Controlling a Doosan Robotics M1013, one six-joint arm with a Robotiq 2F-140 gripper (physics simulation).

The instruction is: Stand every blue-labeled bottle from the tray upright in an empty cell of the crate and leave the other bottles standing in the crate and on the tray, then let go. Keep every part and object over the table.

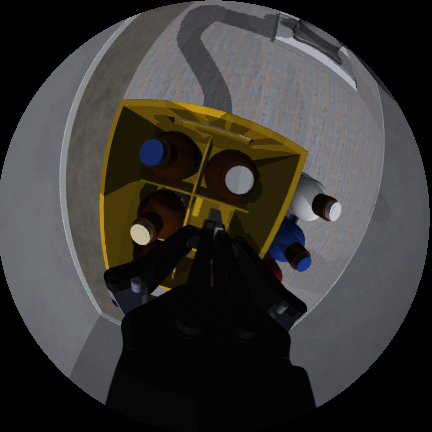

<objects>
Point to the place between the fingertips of my gripper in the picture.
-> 212, 216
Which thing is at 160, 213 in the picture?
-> A cream-capped brown bottle.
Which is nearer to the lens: the blue-capped brown bottle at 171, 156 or the blue-labeled bottle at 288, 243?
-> The blue-capped brown bottle.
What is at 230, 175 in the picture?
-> A white-capped bottle.
</objects>
